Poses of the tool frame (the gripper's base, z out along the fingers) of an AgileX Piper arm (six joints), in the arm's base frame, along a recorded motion.
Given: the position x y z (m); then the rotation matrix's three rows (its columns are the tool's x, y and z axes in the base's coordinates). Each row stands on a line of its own.
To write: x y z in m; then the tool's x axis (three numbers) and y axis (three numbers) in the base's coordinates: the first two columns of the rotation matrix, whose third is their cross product. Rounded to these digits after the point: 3 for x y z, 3 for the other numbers.
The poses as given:
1:
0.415 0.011 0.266
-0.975 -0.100 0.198
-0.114 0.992 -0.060
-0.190 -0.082 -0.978
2:
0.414 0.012 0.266
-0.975 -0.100 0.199
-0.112 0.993 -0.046
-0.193 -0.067 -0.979
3:
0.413 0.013 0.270
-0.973 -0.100 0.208
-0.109 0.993 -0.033
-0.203 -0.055 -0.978
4:
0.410 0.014 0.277
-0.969 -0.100 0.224
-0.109 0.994 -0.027
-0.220 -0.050 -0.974
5:
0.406 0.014 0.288
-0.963 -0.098 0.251
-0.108 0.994 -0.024
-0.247 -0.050 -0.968
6:
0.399 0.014 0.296
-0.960 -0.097 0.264
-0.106 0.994 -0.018
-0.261 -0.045 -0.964
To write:
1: 0.415 0.011 0.266 -0.975 -0.114 -0.190 -0.100 0.992 -0.082
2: 0.414 0.012 0.266 -0.975 -0.112 -0.193 -0.100 0.993 -0.067
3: 0.413 0.013 0.270 -0.973 -0.109 -0.203 -0.100 0.993 -0.055
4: 0.410 0.014 0.277 -0.969 -0.109 -0.220 -0.100 0.994 -0.050
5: 0.406 0.014 0.288 -0.963 -0.108 -0.247 -0.098 0.994 -0.050
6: 0.399 0.014 0.296 -0.960 -0.106 -0.261 -0.097 0.994 -0.045
